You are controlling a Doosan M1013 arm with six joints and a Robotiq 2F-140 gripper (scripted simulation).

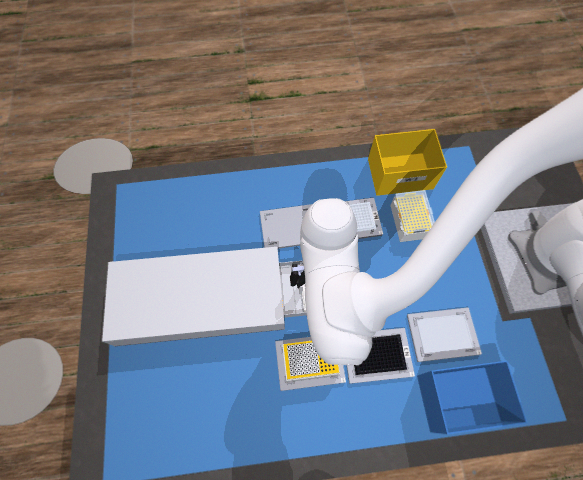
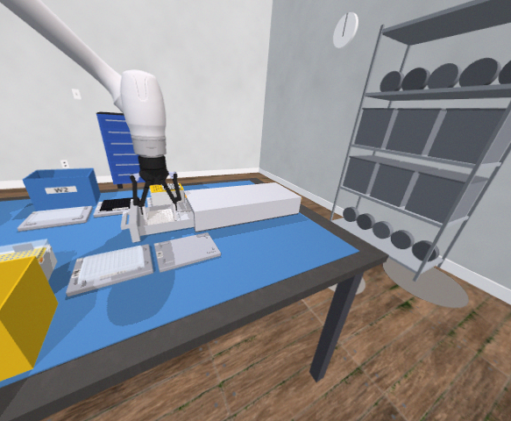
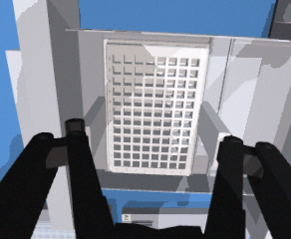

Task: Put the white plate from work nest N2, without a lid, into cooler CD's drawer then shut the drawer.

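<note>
Right now the white plate is 2 cm below my hand. From my hand the other things lie so: black plate: 11 cm behind, 20 cm to the left, 2 cm below; then drawer: 3 cm ahead, 2 cm below; then yellow tip box: 6 cm ahead, 18 cm to the left, 1 cm above.
</note>
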